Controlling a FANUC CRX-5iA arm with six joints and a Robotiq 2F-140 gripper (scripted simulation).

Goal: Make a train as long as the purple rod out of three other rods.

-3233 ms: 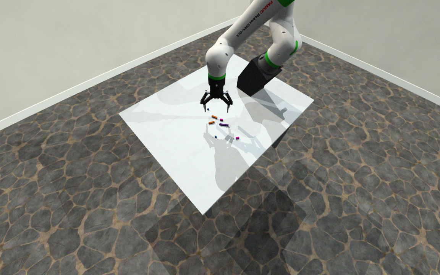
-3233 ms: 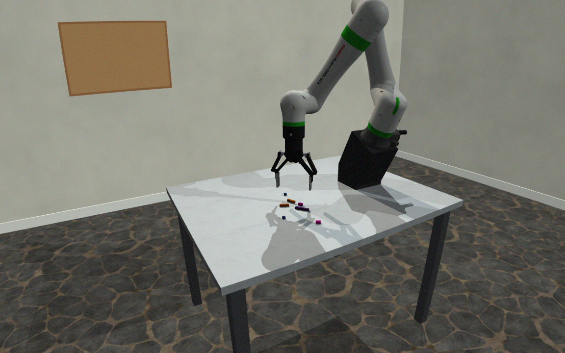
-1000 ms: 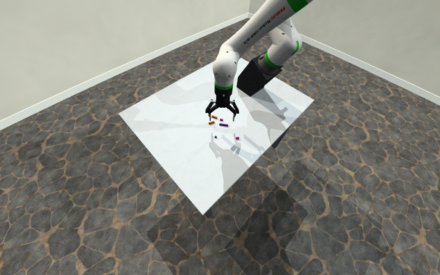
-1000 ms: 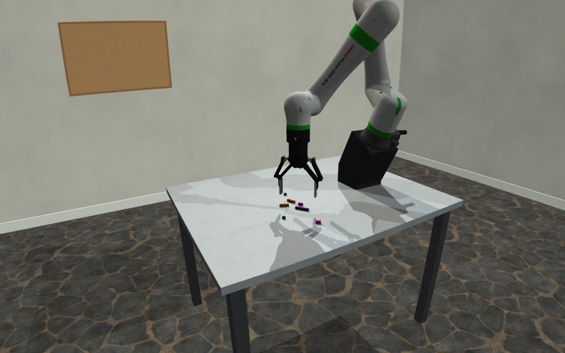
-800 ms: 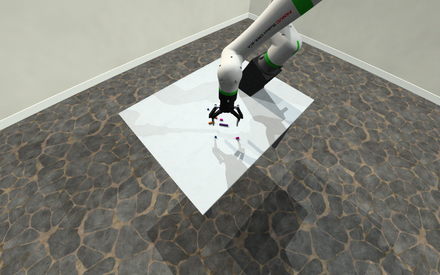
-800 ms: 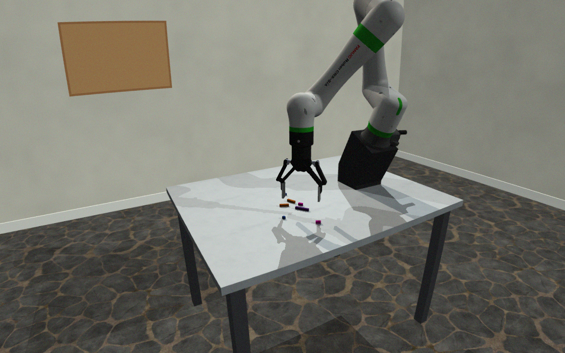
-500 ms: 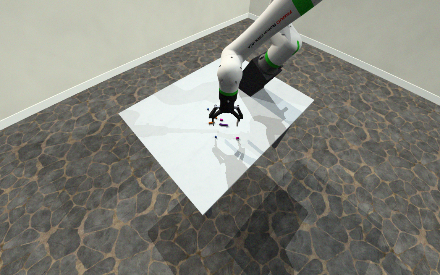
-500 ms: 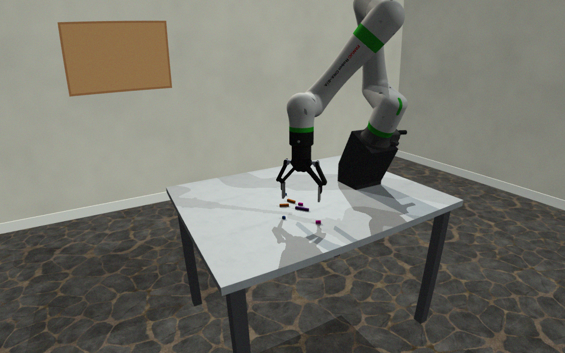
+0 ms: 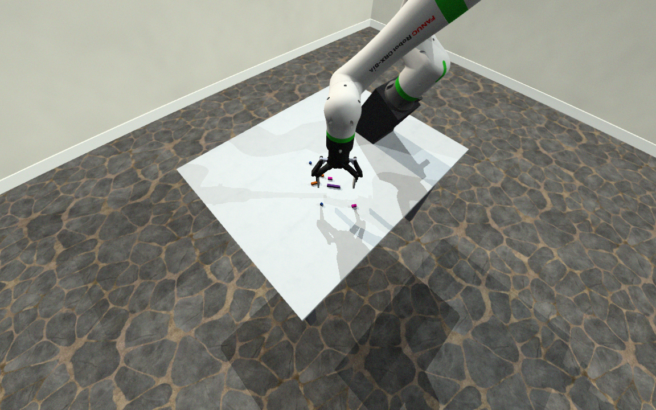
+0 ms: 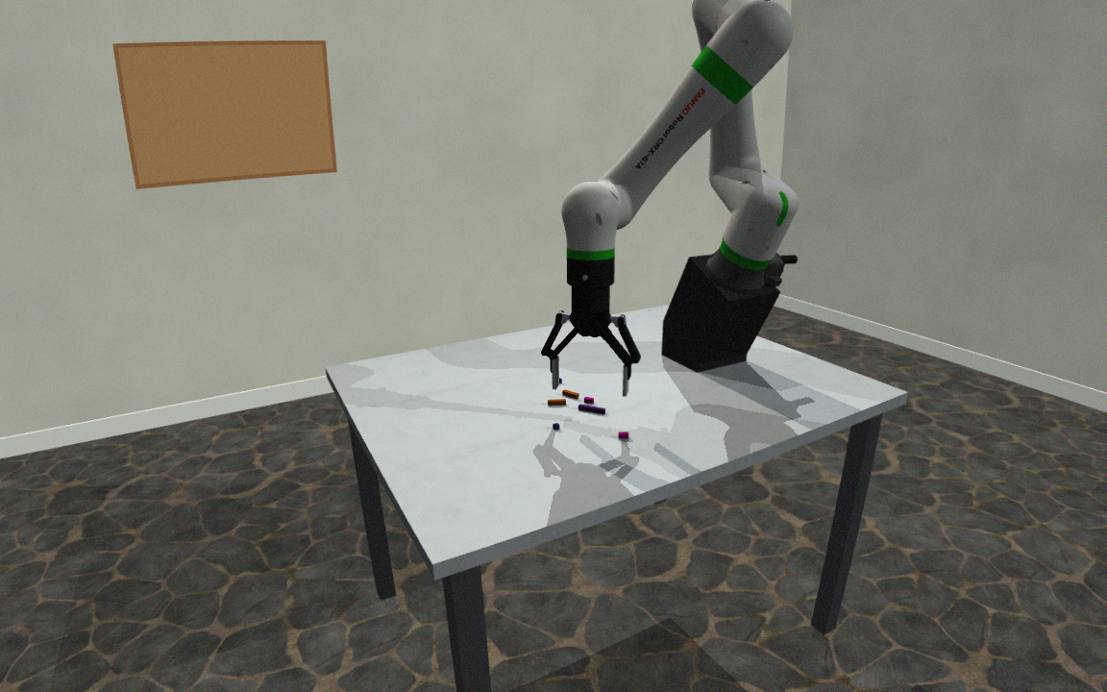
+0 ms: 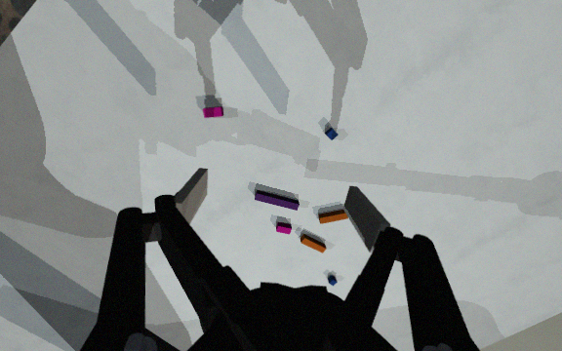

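The purple rod is 70 mm below my hand, 40 mm to the right of it and 20 mm behind it.
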